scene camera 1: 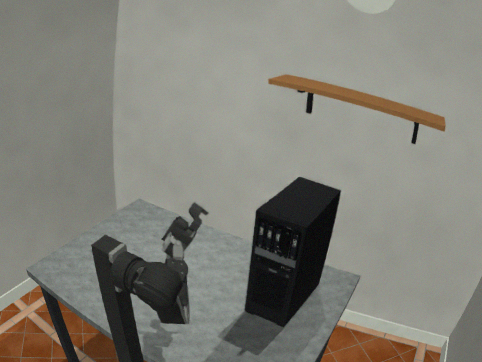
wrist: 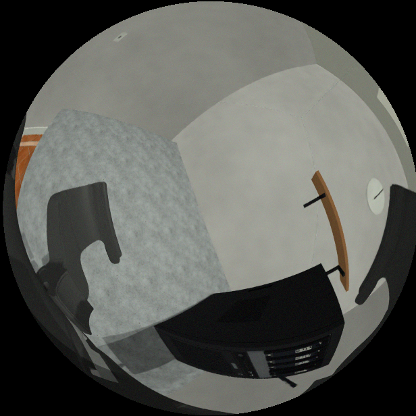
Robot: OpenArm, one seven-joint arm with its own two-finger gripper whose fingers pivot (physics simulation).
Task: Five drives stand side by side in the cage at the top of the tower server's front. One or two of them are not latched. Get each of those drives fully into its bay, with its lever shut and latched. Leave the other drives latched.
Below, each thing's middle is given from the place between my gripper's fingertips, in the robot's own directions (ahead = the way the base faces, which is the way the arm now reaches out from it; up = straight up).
Right now my hand is 23 cm short of the black tower server [scene camera 1: 275, 291], 30 cm to the left of it and 15 cm above it.
